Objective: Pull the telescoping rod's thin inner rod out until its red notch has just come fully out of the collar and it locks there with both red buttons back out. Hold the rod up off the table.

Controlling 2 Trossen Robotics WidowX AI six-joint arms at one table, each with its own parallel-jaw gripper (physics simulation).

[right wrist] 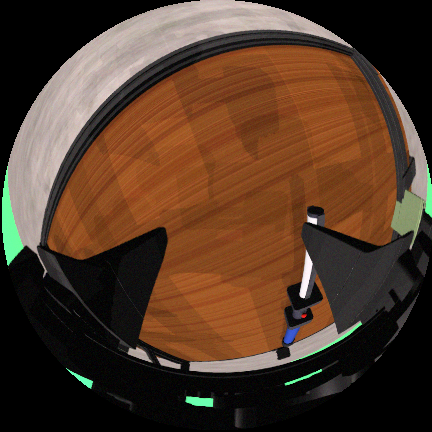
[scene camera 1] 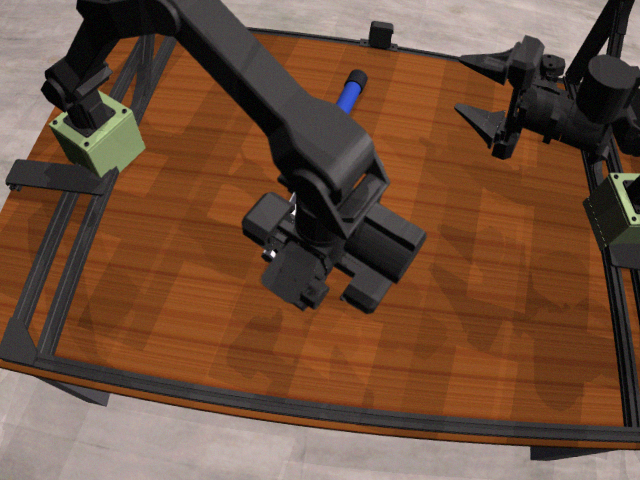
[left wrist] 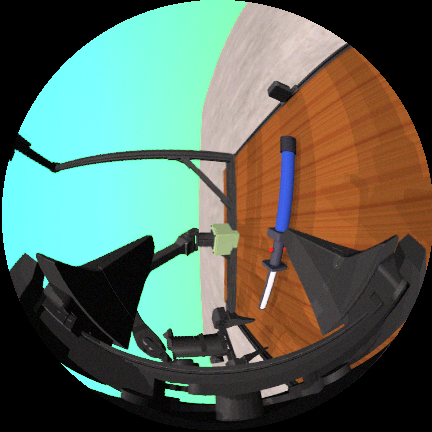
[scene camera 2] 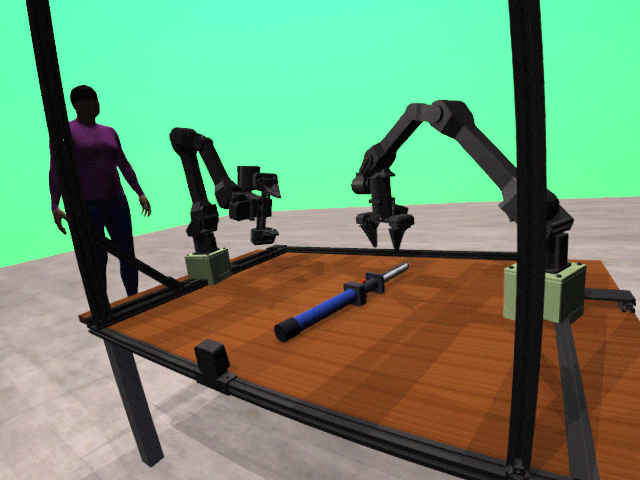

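The telescoping rod (scene camera 1: 349, 96) (scene camera 2: 326, 311) (left wrist: 286, 192) lies on the table (scene camera 2: 413, 372). It has a blue tube, a black end cap and a dark collar (scene camera 2: 370, 284) (left wrist: 276, 252) with two square flanges. Red buttons (left wrist: 271, 249) stick out on both sides of the collar. The silver inner rod (scene camera 2: 396, 272) (left wrist: 268, 290) (right wrist: 306, 277) sticks out; no red notch can be made out on it. My right gripper (scene camera 2: 386, 248) (right wrist: 236, 232) is open, pointing down above the table; its arm hides most of the rod in scene camera 1. My left gripper (scene camera 1: 458, 81) (scene camera 2: 277, 214) is open, sideways, away from the rod.
A small black block (scene camera 1: 381, 35) (scene camera 2: 211, 356) stands on the table's edge rail near the end cap. Green arm bases (scene camera 2: 207, 266) (scene camera 2: 544, 291) stand at both sides. Dark frame posts (scene camera 2: 526, 217) rise at the table's edges. A person (scene camera 2: 96, 160) stands beyond the table.
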